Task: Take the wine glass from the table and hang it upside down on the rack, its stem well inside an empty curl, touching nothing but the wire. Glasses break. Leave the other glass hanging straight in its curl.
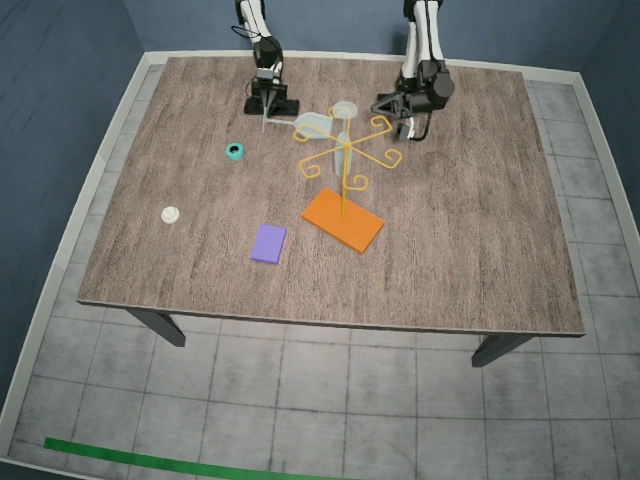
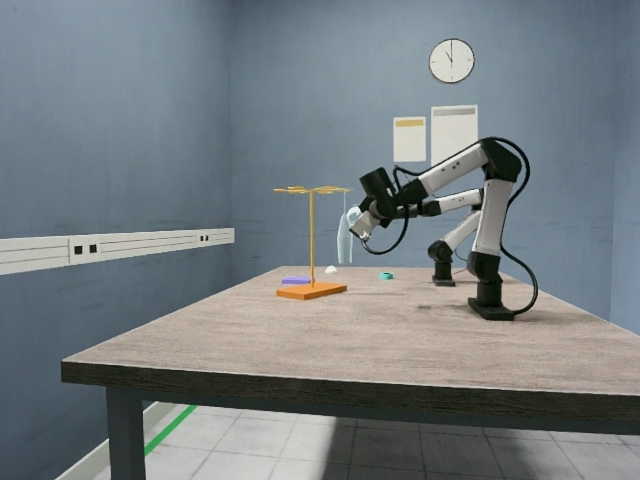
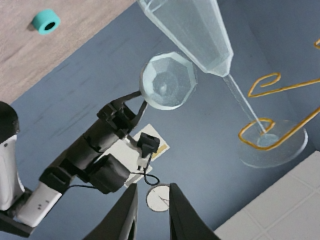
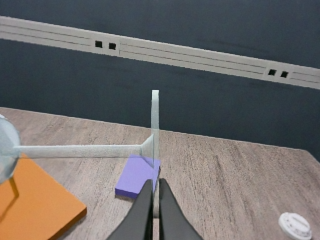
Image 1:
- right gripper: 265,117
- yellow wire rack: 356,228
